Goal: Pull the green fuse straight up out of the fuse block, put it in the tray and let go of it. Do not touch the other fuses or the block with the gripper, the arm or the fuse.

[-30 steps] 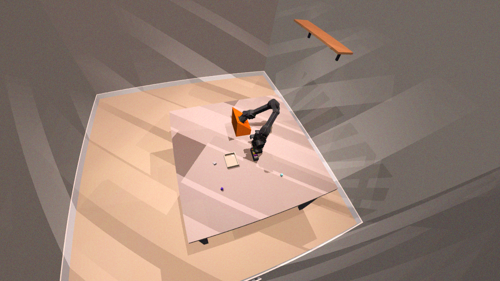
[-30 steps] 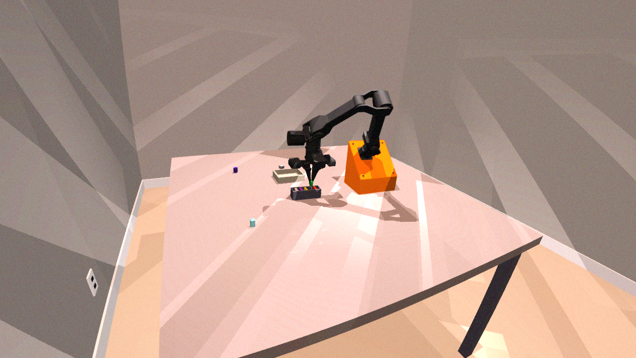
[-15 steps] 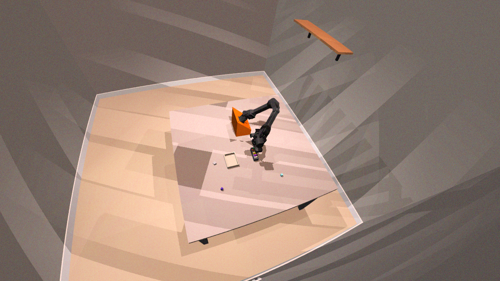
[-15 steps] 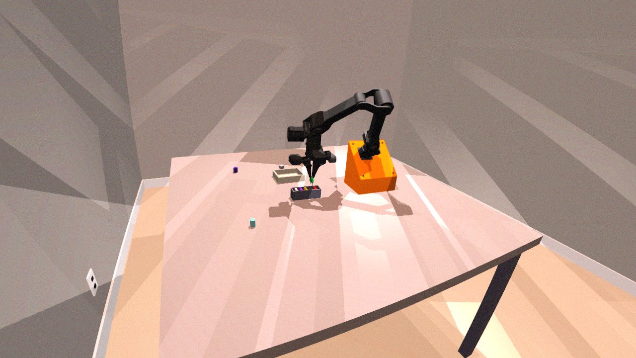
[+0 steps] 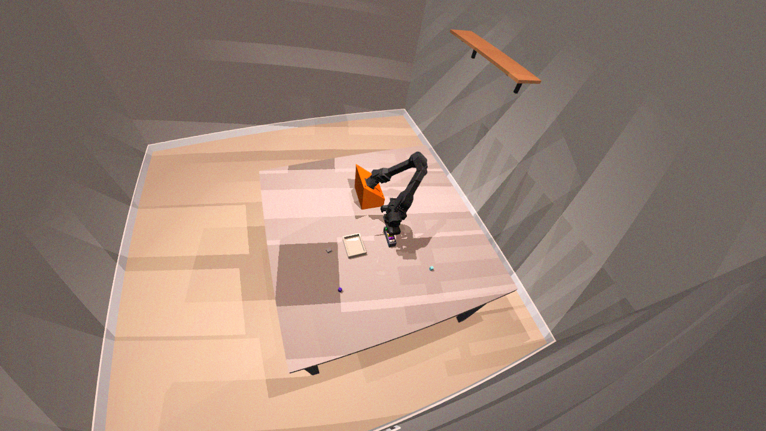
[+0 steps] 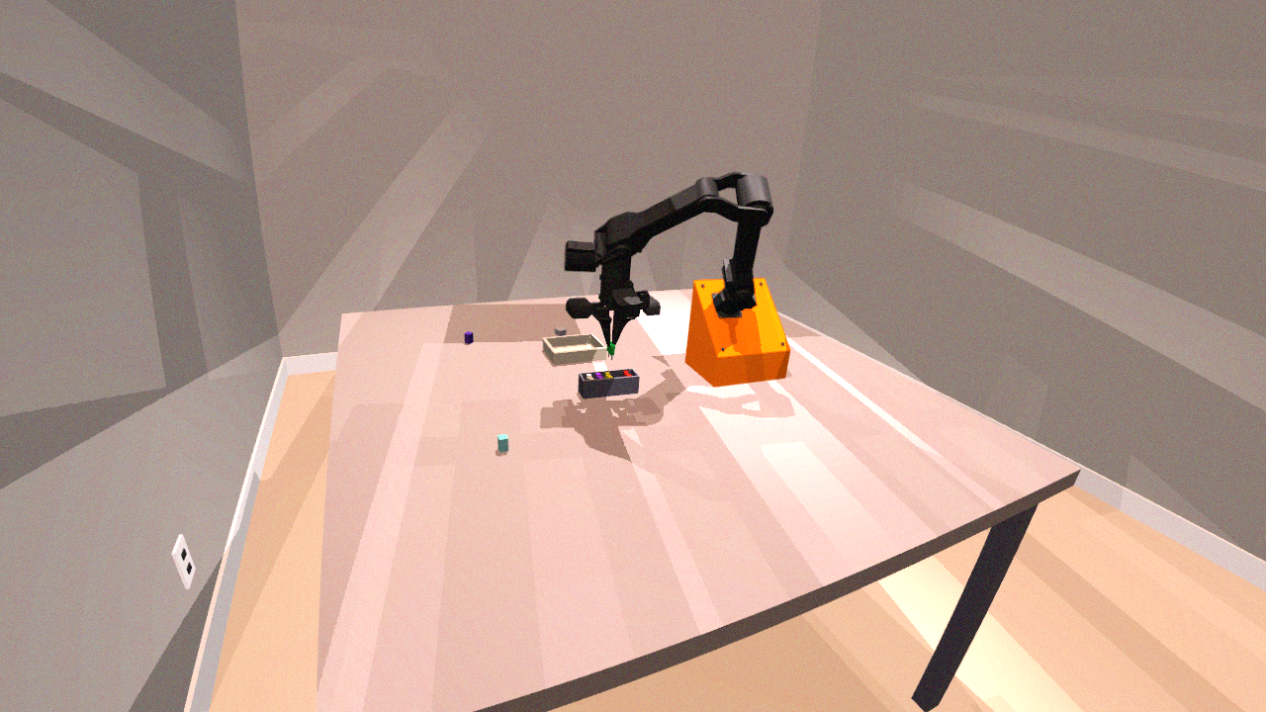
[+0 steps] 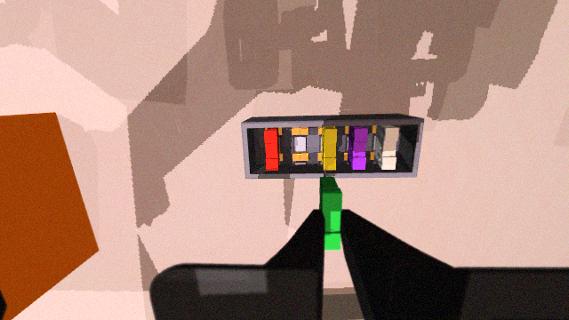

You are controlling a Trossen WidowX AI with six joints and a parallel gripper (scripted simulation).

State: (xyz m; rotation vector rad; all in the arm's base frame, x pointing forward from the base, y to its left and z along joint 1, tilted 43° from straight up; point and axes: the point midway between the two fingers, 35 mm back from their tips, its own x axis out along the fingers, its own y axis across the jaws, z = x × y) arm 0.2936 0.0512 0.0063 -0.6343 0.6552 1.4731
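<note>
My gripper tip is now 2 cm short of the beige tray, 20 cm to the left of it and 9 cm above it. Also, from my gripper tip: green fuse 1 cm below; then purple fuse 3 cm ahead, 2 cm to the left, 7 cm below; then yellow fuse 1 cm ahead, 2 cm to the left, 7 cm below.
</note>
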